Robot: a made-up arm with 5 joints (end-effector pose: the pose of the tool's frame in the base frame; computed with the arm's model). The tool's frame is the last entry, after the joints.
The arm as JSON. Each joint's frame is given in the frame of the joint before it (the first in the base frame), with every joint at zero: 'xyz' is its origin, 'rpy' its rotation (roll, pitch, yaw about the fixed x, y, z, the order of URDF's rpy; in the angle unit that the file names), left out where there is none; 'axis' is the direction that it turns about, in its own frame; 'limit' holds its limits. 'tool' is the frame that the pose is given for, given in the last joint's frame.
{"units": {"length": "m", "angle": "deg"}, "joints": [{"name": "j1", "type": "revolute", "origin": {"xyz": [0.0, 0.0, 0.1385]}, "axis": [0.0, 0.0, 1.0], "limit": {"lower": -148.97, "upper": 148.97}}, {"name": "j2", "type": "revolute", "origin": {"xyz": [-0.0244, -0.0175, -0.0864]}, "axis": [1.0, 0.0, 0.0], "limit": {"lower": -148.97, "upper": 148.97}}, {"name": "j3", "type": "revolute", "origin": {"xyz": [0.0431, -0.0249, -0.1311]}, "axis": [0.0, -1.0, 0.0], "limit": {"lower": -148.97, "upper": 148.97}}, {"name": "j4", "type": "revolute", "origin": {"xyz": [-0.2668, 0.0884, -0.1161]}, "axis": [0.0, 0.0, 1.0], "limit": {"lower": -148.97, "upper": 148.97}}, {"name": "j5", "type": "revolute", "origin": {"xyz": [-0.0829, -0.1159, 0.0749]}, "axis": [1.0, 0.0, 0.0], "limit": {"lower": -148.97, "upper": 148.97}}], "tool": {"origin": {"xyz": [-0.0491, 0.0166, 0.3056]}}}
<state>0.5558 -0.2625 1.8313 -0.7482 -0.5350</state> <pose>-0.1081 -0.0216 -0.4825 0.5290 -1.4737 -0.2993</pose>
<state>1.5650 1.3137 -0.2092 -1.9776 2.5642</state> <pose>-0.3639 -0.5154 0.2650 1.7421 0.1755 -1.4631</pose>
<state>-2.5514 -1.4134 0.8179 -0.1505 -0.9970</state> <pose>0.0942 0.4315 -0.2280 -1.8447 2.0206 -0.9819</pose>
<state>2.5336 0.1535 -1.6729 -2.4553 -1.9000</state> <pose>0.1022 -0.0812 -0.0018 2.5755 1.2273 1.2705</pose>
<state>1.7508 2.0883 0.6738 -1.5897 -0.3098</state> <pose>0.0811 -0.3369 0.2760 0.0165 2.0687 -0.2800</pose>
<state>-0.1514 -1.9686 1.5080 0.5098 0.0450</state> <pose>-0.3212 -0.3406 0.3146 -1.8228 -0.3881 1.6802</pose>
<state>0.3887 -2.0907 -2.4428 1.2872 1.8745</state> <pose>-0.1113 -0.0634 0.2573 1.3266 -0.0194 -1.6919</pose>
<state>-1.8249 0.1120 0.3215 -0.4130 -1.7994</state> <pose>0.3506 0.1583 -0.2656 -1.0237 1.6631 -1.8783</pose>
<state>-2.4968 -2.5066 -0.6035 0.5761 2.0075</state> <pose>0.2564 -0.0065 0.3916 0.0535 -0.4359 2.9399</pose>
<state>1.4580 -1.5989 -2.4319 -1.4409 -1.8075</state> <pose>-0.0116 0.0181 -0.1662 1.5701 -1.0789 1.3961</pose>
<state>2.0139 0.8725 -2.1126 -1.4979 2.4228</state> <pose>0.2311 0.2290 0.5185 0.0617 0.9591 0.2286</pose>
